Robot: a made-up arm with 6 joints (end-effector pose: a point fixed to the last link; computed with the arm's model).
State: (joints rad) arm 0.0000 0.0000 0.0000 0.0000 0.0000 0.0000
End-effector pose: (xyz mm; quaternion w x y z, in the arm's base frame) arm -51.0 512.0 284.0 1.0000 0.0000 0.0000 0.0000
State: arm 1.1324 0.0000 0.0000 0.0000 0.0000 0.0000
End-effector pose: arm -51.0 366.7 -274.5 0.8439 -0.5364 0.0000 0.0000
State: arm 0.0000 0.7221 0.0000 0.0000 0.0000 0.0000
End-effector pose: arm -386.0 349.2 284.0 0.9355 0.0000 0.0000 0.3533
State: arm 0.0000 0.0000 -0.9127 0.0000 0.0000 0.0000
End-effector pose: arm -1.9 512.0 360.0 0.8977 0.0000 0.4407 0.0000
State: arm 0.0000 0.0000 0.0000 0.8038 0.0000 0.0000
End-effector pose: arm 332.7 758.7 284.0 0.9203 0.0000 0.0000 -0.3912
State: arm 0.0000 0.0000 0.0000 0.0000 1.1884 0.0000
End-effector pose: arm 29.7 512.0 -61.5 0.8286 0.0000 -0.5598 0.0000
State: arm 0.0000 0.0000 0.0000 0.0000 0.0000 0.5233
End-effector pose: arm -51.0 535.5 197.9 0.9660 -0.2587 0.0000 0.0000
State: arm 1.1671 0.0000 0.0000 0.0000 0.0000 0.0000
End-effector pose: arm -51.0 352.9 -287.0 0.8345 -0.5510 0.0000 0.0000
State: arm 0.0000 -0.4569 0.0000 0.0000 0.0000 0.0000
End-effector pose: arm 185.5 479.3 284.0 0.9740 0.0000 0.0000 -0.2265
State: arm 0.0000 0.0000 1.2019 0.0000 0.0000 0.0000
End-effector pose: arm 3.0 512.0 181.2 0.8248 0.0000 -0.5654 0.0000
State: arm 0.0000 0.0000 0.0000 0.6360 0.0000 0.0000
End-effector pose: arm 238.1 734.2 284.0 0.9499 0.0000 0.0000 -0.3127
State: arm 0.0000 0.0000 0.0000 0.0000 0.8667 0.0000
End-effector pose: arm -32.7 512.0 18.5 0.9076 0.0000 -0.4199 0.0000
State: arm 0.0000 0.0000 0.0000 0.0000 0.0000 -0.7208
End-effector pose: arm -51.0 417.5 360.7 0.9358 0.3526 0.0000 0.0000
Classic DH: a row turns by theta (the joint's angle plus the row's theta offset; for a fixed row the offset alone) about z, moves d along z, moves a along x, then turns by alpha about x. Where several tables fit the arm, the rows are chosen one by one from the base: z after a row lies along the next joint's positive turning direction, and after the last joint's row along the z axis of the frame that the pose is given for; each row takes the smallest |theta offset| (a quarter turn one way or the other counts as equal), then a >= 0, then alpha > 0; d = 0 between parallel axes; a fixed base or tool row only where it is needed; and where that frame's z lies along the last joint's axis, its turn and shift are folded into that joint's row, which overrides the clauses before.
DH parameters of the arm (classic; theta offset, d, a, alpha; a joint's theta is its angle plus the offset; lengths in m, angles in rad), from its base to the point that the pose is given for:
base (fixed): -1.5708 0.119 0 1.5708
joint 1: 0 0.003 0.013 -1.5708
joint 2: 1.5708 0.153 0.054 1.5708
joint 3: 0 -0.197 0.38 1.5708
joint 4: 0 0.101 -0.186 -1.5708
joint 5: 1.5708 -0.179 0.026 -1.5708
joint 6: 1.5708 0.296 0.149 1.5708
tool (fixed): -1.5708 0.087 0 0

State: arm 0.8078 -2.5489 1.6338 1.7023 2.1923 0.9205
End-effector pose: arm -199.3 427.5 952.1 0.9885 -0.1501 -0.0169 -0.0014
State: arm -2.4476 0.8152 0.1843 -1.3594 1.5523 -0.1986
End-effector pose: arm 135.8 116.5 325.1 0.5159 -0.4072 0.7504 0.0705
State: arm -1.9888 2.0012 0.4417 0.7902 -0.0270 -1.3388
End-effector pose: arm -628.4 -212.3 -141.2 0.2818 -0.7799 0.2041 -0.5203
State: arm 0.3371 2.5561 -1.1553 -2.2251 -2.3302 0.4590
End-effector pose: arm -150.2 98.0 212.7 0.8963 0.2314 0.3582 -0.1214
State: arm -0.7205 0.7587 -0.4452 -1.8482 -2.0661 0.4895
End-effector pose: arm 53.3 -55.2 420.3 0.0564 -0.7478 -0.0684 0.6580
